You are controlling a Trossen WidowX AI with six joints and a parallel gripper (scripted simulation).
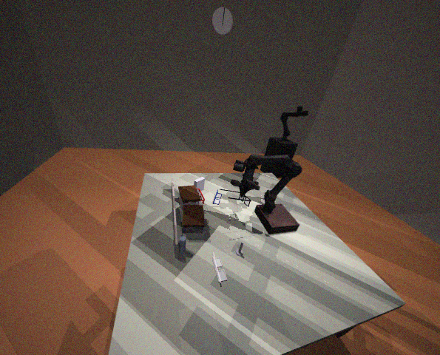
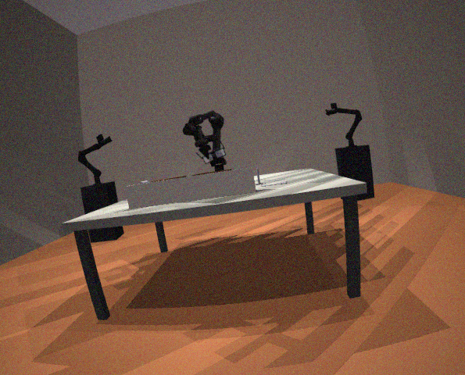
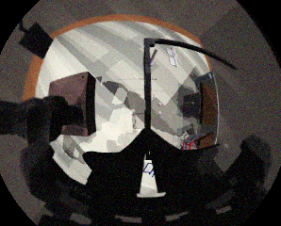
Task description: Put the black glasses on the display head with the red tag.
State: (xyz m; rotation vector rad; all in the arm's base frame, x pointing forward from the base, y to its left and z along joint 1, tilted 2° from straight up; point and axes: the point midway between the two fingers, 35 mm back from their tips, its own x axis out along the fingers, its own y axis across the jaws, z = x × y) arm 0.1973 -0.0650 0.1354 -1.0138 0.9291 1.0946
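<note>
Now: the glasses 4 cm ahead of my gripper tip, 4 cm above it and 2 cm to the left of it. Round my gripper tip: white box 36 cm to the right, 16 cm ahead, 12 cm below; head 29 cm ahead, 12 cm below, 2 cm to the left; stand 25 cm to the left, 15 cm below, 11 cm ahead.
</note>
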